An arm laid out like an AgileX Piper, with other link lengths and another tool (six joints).
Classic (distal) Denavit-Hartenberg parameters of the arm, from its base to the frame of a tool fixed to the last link. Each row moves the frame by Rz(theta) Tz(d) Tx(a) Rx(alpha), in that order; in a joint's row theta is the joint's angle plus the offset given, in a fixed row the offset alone. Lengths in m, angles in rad.
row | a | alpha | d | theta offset
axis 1 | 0 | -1.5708 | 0.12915 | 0
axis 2 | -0.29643 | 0 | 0 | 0.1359
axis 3 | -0.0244 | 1.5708 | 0 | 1.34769
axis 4 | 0 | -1.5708 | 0.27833 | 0
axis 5 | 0 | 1.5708 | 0 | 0
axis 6 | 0.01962 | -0.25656 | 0.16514 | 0.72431
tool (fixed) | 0 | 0 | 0.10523 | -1.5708
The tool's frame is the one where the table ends.
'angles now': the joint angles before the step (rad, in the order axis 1, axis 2, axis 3, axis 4, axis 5, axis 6). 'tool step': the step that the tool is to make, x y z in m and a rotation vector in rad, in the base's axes. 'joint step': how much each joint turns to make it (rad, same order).
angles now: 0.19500, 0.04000, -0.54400, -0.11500, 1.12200, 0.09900
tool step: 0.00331, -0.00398, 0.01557, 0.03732, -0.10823, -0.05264
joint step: -0.07405, -0.07301, 0.02800, 0.02805, -0.06799, 0.00095
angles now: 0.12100, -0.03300, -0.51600, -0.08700, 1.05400, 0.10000
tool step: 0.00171, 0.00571, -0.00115, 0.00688, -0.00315, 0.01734
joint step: -0.00598, 0.00101, 0.01099, 0.02697, -0.01700, -0.01597
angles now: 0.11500, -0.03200, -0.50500, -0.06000, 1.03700, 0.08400
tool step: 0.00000, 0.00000, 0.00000, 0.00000, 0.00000, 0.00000
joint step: 0.00000, 0.00000, 0.00000, 0.00000, 0.00000, 0.00000
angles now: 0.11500, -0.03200, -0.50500, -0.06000, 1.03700, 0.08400
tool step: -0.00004, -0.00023, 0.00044, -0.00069, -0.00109, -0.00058
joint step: -0.00004, -0.00001, -0.00098, -0.00095, -0.00002, -0.00004
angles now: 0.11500, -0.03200, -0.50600, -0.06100, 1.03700, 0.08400
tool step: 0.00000, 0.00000, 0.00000, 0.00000, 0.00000, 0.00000
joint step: 0.00000, 0.00000, 0.00000, 0.00000, 0.00000, 0.00000
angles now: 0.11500, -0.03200, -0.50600, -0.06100, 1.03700, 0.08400
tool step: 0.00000, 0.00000, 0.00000, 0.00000, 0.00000, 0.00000
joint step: 0.00000, 0.00000, 0.00000, 0.00000, 0.00000, 0.00000
